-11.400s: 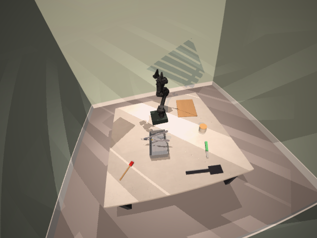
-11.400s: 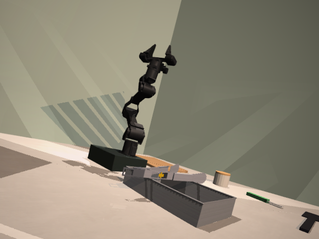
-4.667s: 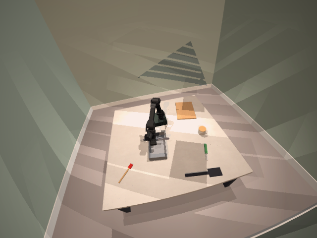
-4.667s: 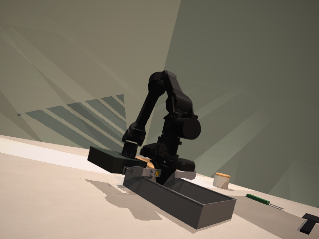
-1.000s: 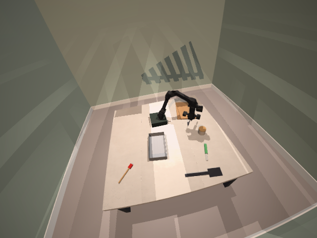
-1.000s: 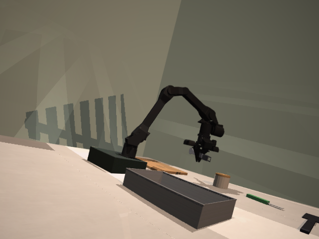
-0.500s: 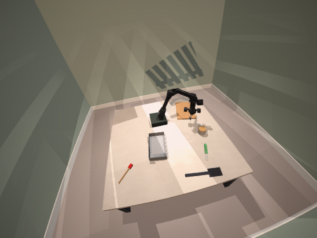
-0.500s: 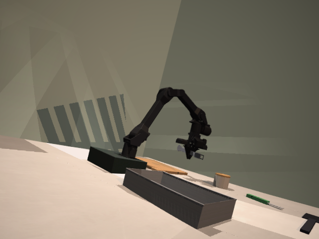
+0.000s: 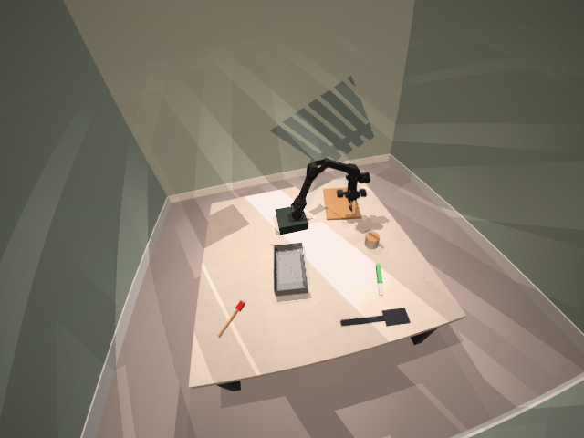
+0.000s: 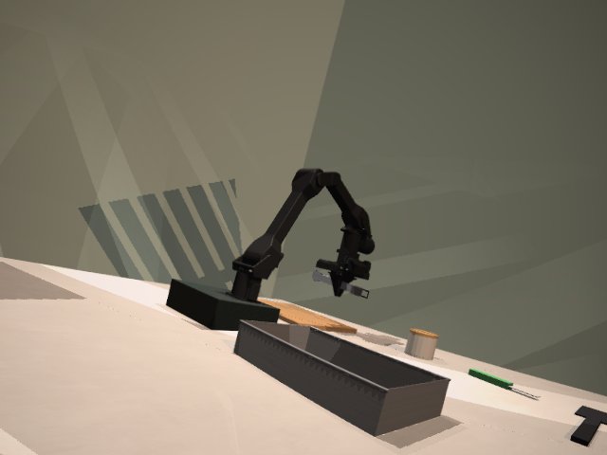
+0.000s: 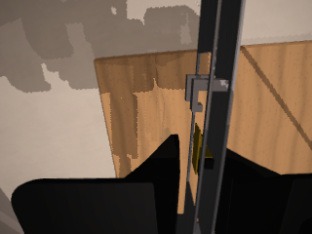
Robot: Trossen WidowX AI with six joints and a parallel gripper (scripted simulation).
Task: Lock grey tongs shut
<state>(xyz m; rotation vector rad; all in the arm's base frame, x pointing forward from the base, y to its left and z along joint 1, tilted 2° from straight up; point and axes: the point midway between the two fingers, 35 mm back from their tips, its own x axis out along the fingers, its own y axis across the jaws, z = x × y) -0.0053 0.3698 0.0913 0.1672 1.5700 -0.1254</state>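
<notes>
Now: gripper tip 14 cm past the wooden board, 10 cm above it and 2 cm to the left of it. The rest, counted from my gripper tip: green-handled tool 54 cm ahead, 10 cm below, 1 cm to the right; then cork-lidded jar 29 cm ahead, 7 cm below, 5 cm to the left; then grey roasting tin 47 cm to the right, 37 cm ahead, 7 cm below.
</notes>
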